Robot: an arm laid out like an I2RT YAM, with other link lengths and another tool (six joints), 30 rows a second.
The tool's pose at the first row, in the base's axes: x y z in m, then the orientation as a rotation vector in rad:
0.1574 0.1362 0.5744 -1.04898 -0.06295 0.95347
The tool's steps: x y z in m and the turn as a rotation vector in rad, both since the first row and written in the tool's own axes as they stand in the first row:
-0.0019 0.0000 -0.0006 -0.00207 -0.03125 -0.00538
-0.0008 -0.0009 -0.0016 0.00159 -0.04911 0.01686
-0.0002 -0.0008 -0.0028 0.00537 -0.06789 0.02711
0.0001 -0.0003 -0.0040 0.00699 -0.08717 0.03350
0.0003 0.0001 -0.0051 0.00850 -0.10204 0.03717
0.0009 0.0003 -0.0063 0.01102 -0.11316 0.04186
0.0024 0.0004 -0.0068 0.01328 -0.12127 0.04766
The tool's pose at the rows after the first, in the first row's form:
0.1565 0.1345 0.5748 -1.03544 -0.09257 0.96518
0.1582 0.1344 0.5745 -1.02608 -0.09406 0.99448
0.1591 0.1340 0.5736 -1.01467 -0.10245 1.01333
0.1595 0.1334 0.5725 -1.00449 -0.11432 1.02901
0.1599 0.1328 0.5715 -0.99621 -0.12400 1.03991
0.1607 0.1324 0.5705 -0.98890 -0.12955 1.04971
0.1618 0.1331 0.5696 -0.98342 -0.13217 1.05898

